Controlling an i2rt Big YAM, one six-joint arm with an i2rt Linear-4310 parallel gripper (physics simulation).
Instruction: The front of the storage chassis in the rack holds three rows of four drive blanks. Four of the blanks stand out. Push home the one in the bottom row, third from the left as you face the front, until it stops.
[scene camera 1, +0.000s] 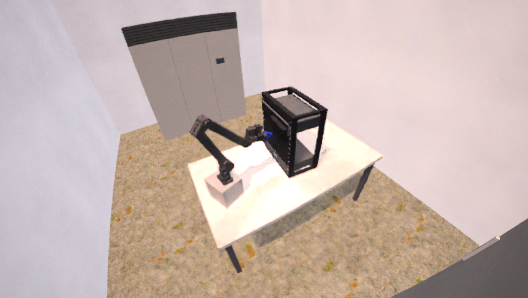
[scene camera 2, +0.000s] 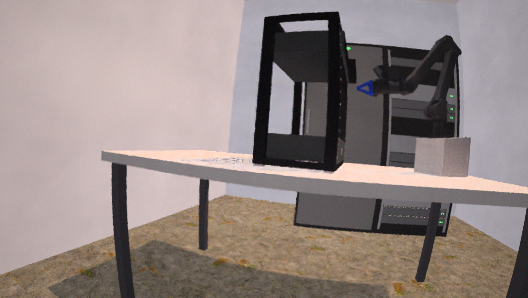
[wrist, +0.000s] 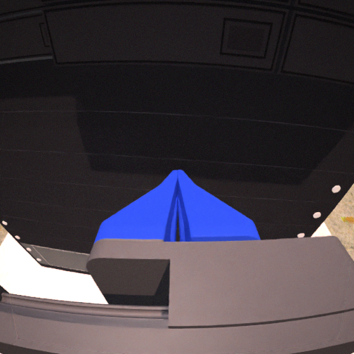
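Observation:
In the pictures I can see a black rack, and my gripper is there as well.

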